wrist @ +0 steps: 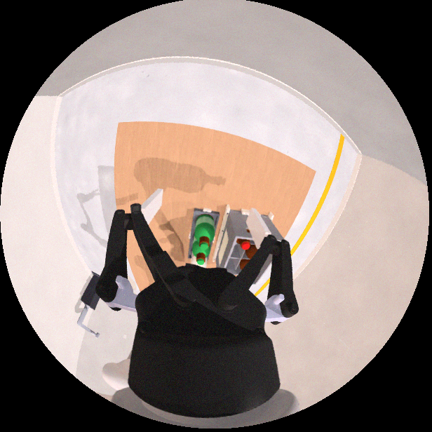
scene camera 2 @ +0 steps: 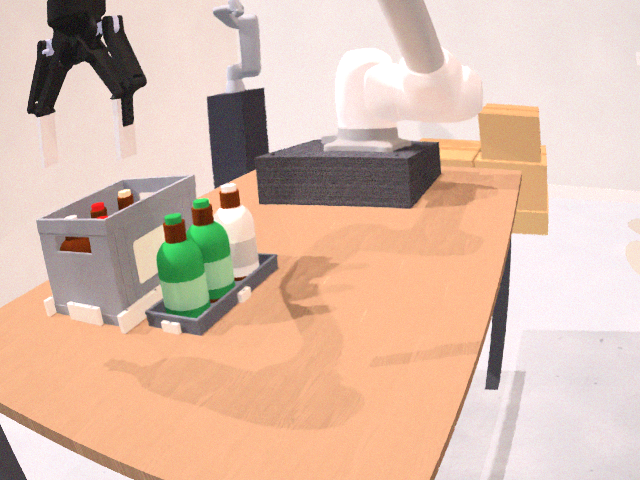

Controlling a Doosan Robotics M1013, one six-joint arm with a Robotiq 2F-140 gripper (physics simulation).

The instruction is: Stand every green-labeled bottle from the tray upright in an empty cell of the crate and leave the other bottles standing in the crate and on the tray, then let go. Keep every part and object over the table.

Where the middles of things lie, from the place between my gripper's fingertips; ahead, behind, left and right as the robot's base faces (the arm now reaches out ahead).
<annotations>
My hand is 380 mm past the white bottle (scene camera 2: 237,220), 210 mm above it and 60 mm to the left of it.
</annotations>
